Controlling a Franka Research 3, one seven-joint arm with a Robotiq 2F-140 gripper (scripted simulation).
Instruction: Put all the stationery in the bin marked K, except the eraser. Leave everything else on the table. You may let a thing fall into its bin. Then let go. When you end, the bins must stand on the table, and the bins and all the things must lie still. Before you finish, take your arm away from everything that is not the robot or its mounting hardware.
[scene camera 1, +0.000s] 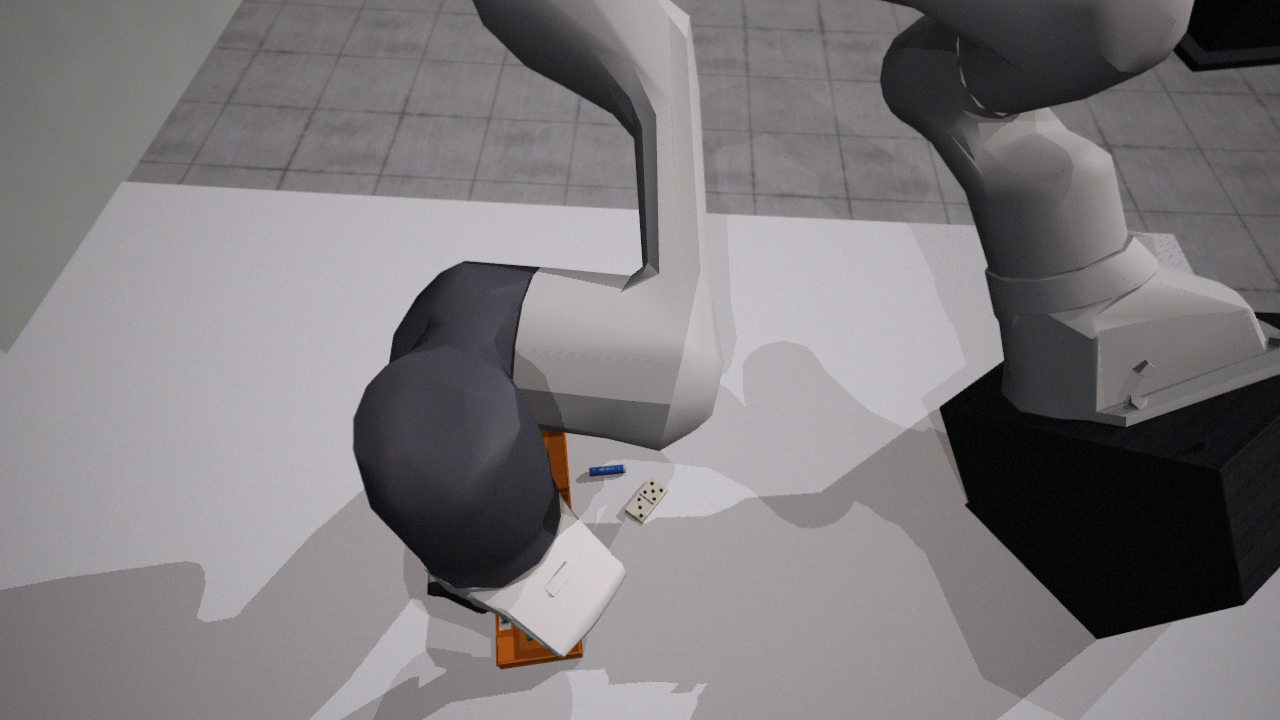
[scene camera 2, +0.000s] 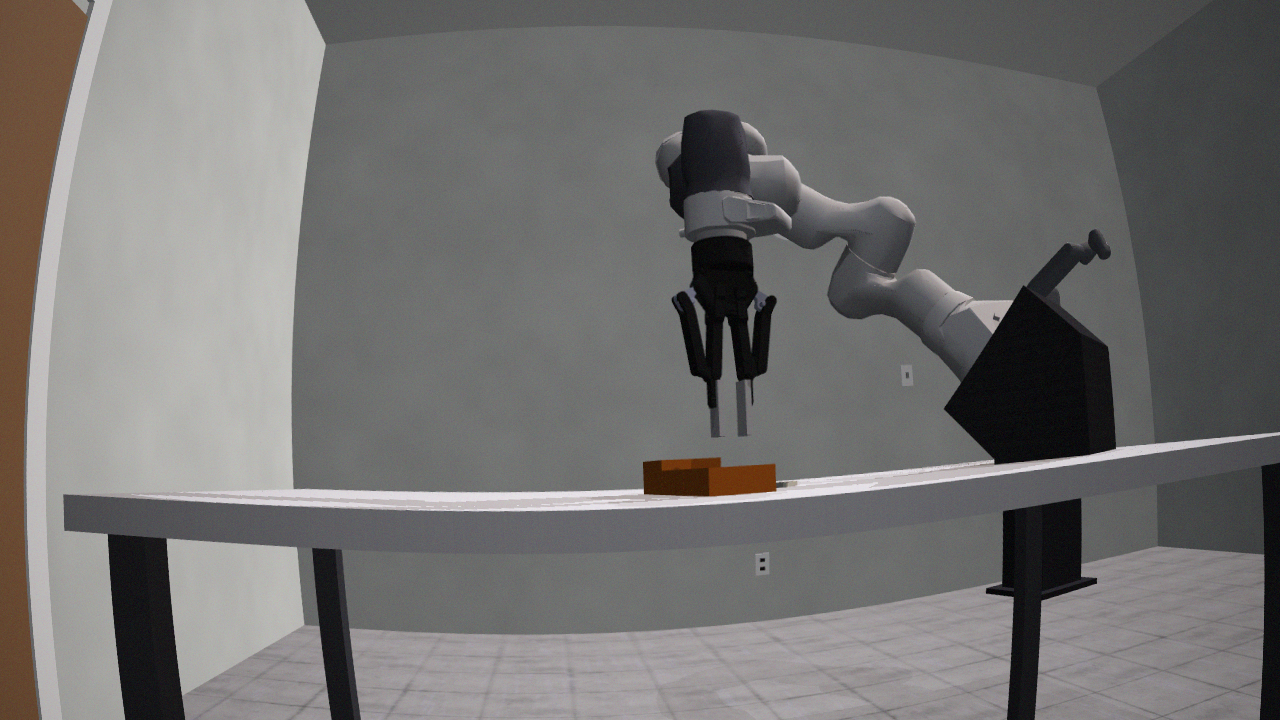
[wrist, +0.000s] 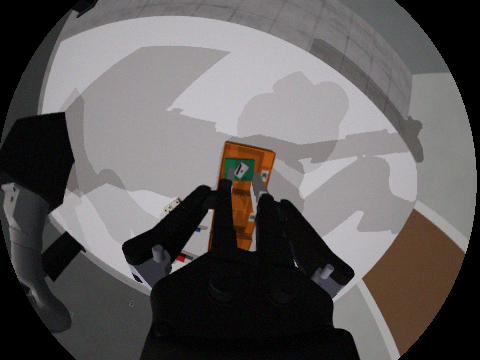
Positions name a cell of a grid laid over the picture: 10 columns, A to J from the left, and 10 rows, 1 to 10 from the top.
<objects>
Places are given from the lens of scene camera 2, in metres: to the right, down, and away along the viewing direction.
gripper (scene camera 2: F7): 0.11, 0.09, 0.95
orange bin (scene camera 2: F7): 0.08, 0.13, 0.89
</objects>
